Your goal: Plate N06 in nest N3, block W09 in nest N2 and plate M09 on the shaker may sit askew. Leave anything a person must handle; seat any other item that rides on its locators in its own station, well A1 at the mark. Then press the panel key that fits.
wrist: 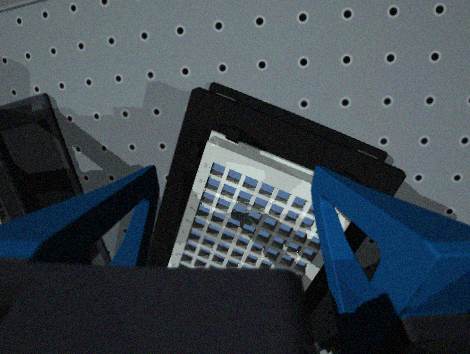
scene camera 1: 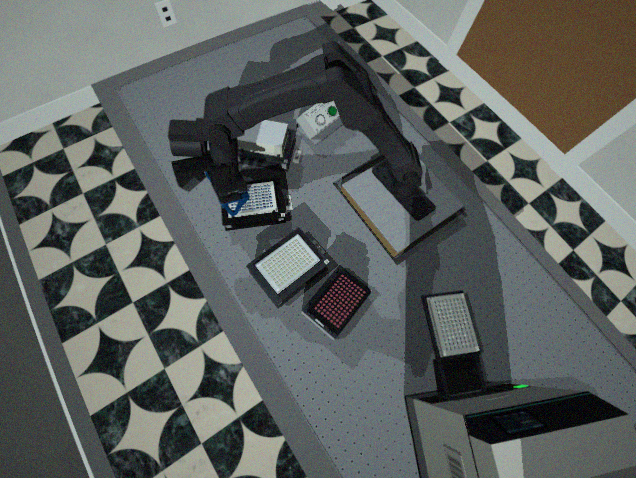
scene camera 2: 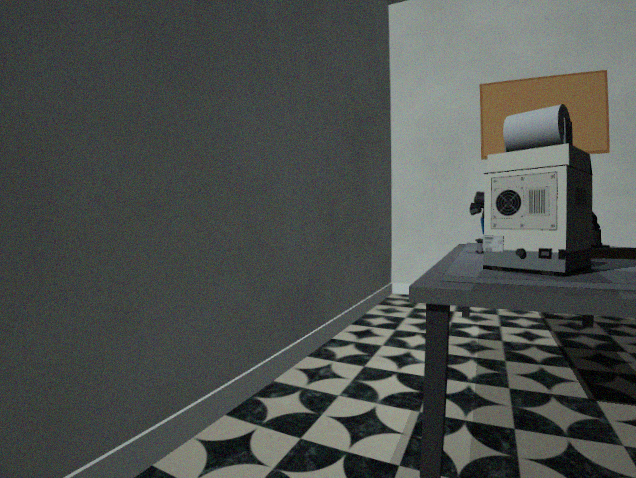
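Observation:
My gripper (scene camera 1: 236,204) (wrist: 235,177) is open and empty, with its blue fingers spread above a white block with square wells (scene camera 1: 263,197) (wrist: 250,215). The block lies in a black nest (scene camera 1: 257,223) (wrist: 300,135). In the wrist view the left fingertip appears outside the nest's left side and the right one over the block's right edge; the block's lower part is hidden by the gripper body. A white plate (scene camera 1: 287,263) lies in another black nest (scene camera 1: 277,297). A plate with red wells (scene camera 1: 340,302) is beside it. I cannot read the item or nest labels.
A white box with a green button (scene camera 1: 318,121) and a white-topped device (scene camera 1: 269,137) stand beyond the block. A grey pad with a tan edge (scene camera 1: 377,210) lies near the arm base. A large instrument (scene camera 1: 442,436) (scene camera 2: 524,205) holds out a light plate (scene camera 1: 453,324).

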